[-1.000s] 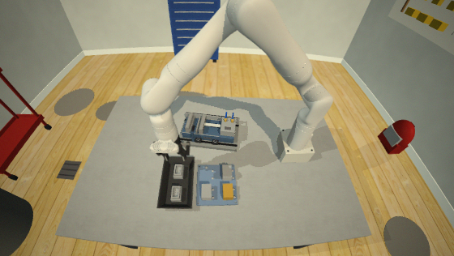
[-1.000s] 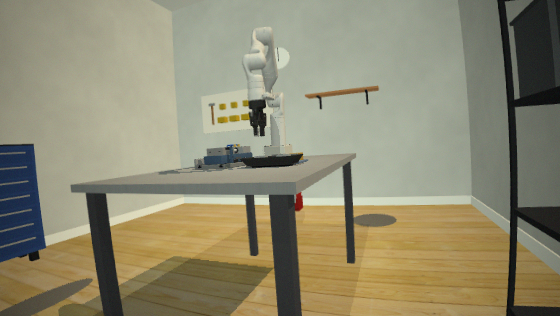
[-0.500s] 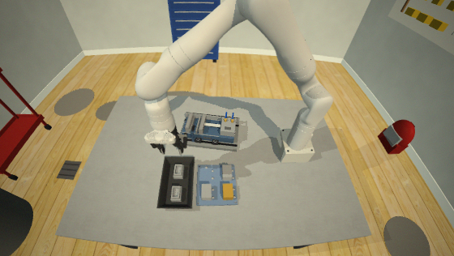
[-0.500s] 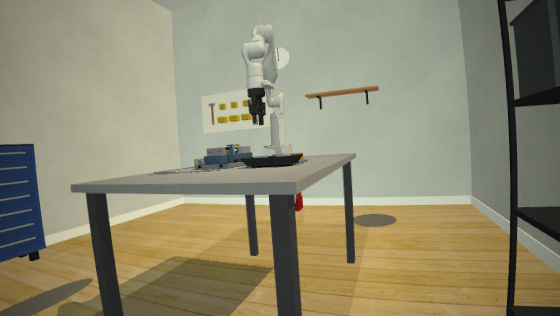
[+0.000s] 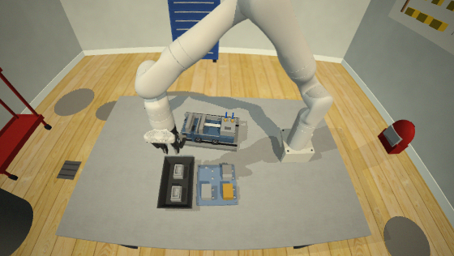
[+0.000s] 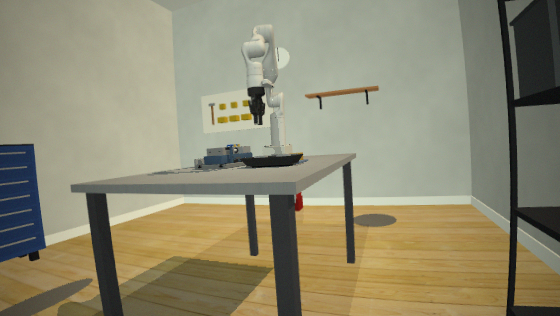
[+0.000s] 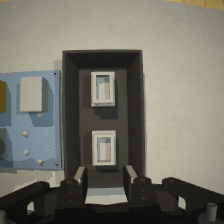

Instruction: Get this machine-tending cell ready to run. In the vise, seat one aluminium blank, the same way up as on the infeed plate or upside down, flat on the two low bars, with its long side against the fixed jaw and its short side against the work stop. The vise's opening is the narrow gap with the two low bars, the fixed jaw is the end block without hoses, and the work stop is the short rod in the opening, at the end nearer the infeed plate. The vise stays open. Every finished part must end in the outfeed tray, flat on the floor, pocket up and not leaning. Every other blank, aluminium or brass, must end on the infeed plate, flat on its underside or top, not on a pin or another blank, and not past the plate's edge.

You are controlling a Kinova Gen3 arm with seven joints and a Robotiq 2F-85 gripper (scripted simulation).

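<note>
Right now the brass blank is 200 mm behind my hand, 120 mm to the left of it and 170 mm below it. The rest, counted from my hand: hose block 250 mm behind, 200 mm to the right, 120 mm below; then vise 160 mm behind, 220 mm to the right, 160 mm below.
</note>
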